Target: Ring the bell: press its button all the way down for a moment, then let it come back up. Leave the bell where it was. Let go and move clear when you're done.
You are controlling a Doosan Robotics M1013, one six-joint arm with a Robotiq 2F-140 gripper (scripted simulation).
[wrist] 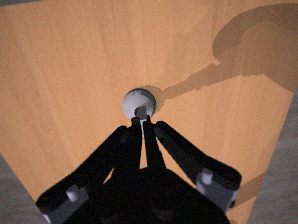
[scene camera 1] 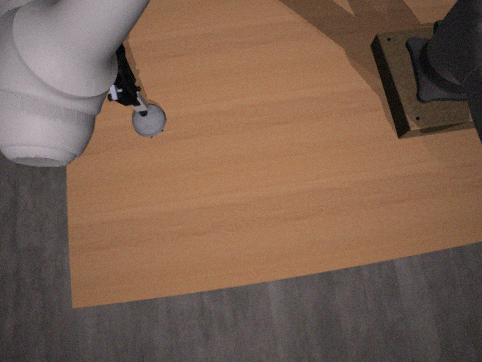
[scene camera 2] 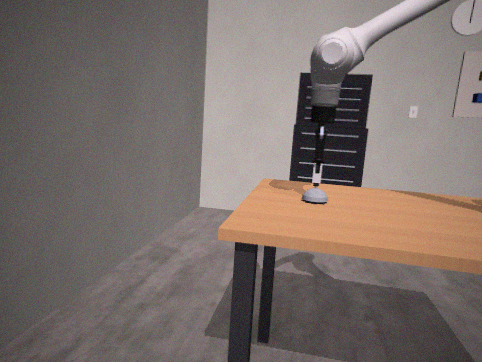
Path:
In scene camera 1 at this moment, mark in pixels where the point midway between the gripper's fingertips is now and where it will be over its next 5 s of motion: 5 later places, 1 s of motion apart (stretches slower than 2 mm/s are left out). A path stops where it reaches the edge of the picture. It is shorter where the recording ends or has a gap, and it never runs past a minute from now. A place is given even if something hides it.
My gripper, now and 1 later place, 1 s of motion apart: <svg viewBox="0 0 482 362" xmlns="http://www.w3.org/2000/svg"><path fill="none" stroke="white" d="M142 108L137 101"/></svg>

